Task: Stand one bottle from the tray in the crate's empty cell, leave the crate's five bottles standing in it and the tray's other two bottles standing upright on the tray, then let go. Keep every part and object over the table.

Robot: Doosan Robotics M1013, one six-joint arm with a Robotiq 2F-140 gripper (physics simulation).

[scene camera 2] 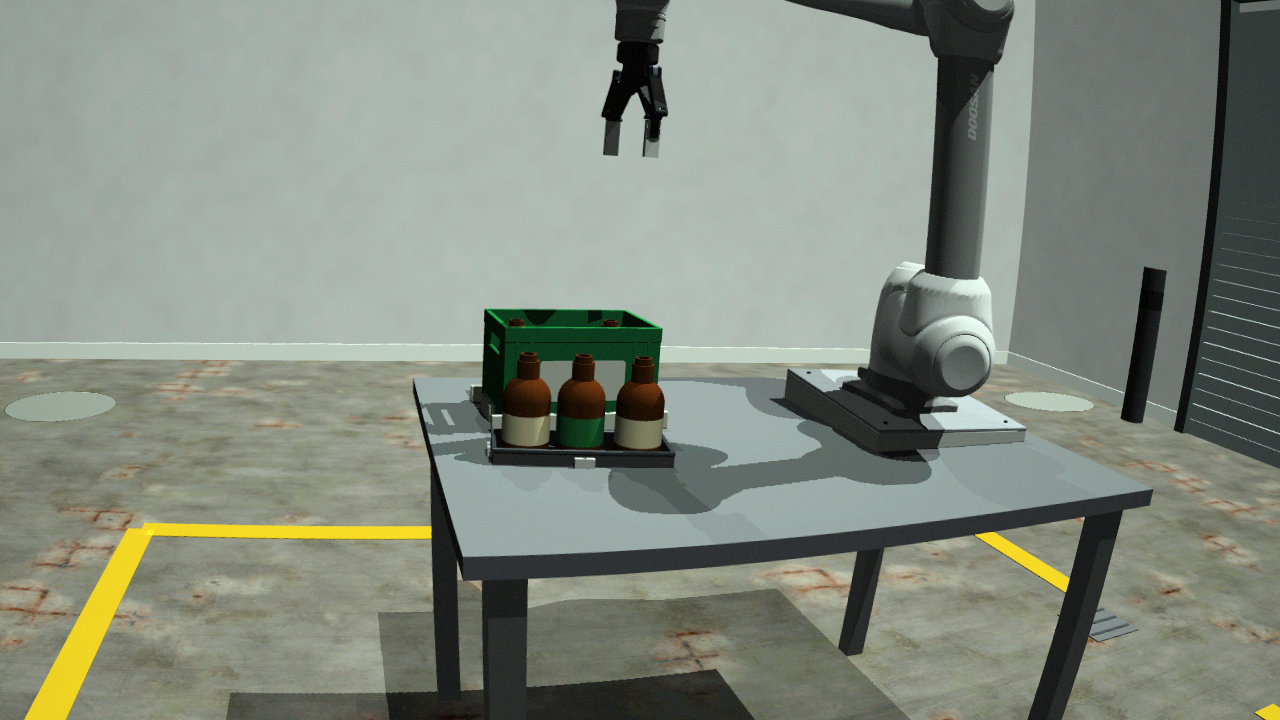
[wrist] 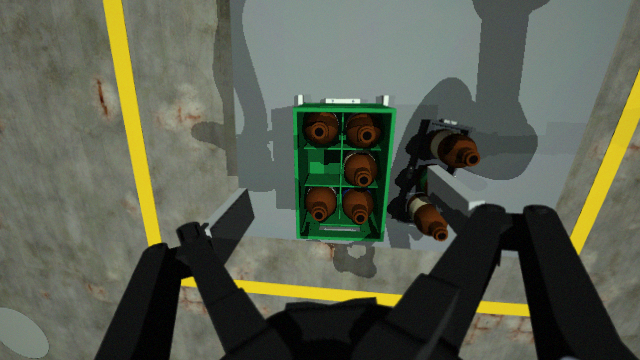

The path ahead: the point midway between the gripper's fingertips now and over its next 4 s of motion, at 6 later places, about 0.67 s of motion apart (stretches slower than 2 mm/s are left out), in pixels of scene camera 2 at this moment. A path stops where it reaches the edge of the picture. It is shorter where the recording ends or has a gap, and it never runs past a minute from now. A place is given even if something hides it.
My gripper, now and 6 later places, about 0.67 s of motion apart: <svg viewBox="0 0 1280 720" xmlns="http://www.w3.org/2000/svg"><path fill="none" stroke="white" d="M629 156L628 169L632 165L674 158L622 283L621 324L638 343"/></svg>
